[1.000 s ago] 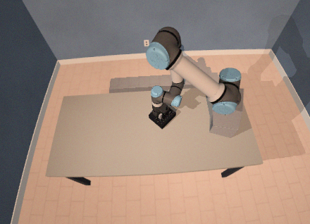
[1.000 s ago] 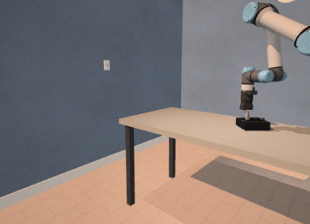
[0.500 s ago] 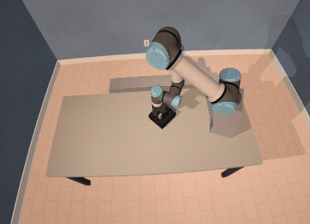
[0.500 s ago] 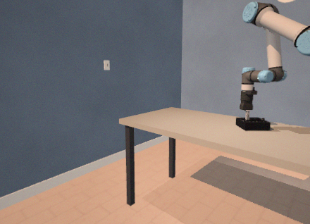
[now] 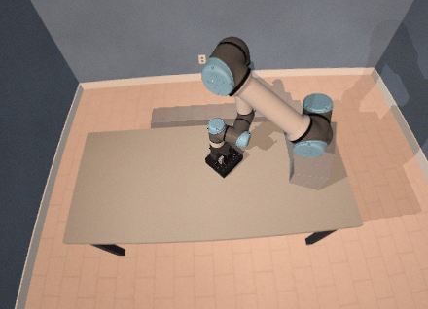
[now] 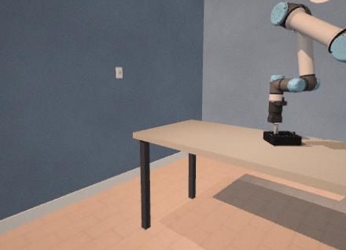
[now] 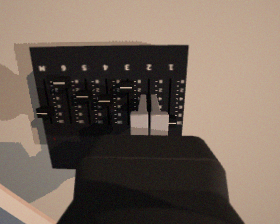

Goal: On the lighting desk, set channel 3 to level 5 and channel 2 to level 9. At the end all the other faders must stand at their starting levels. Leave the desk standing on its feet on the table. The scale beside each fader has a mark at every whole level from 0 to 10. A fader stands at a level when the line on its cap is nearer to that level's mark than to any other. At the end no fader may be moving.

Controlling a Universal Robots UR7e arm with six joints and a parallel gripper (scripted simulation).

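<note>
My gripper is now 3 cm past the channel 3 fader cap, 1 cm to the left of it and 1 cm above it. Also, from my hand: channel 1 fader cap (3 cm ahead, 1 cm to the left, 1 cm below); channel 4 fader cap (3 cm to the right, 3 cm behind, 1 cm below); channel 5 fader cap (5 cm to the right, 5 cm behind, 1 cm below).
</note>
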